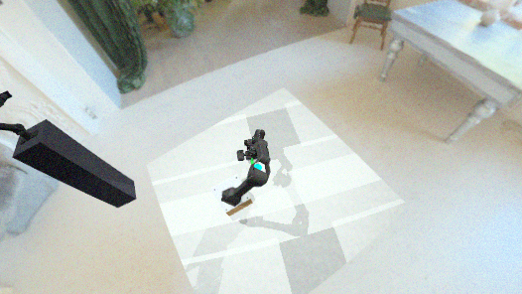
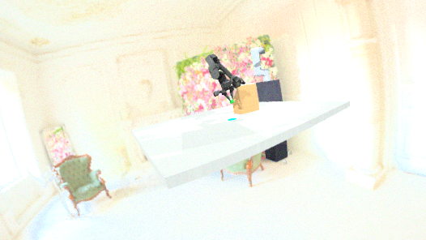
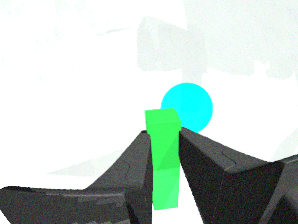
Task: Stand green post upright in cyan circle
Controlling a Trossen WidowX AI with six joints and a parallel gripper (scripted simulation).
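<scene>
The cyan circle is 120 mm below my gripper tip, 20 mm ahead of it and 10 mm to the right of it. Round my gripper tip: green post (20 mm to the right, 10 mm behind).
</scene>
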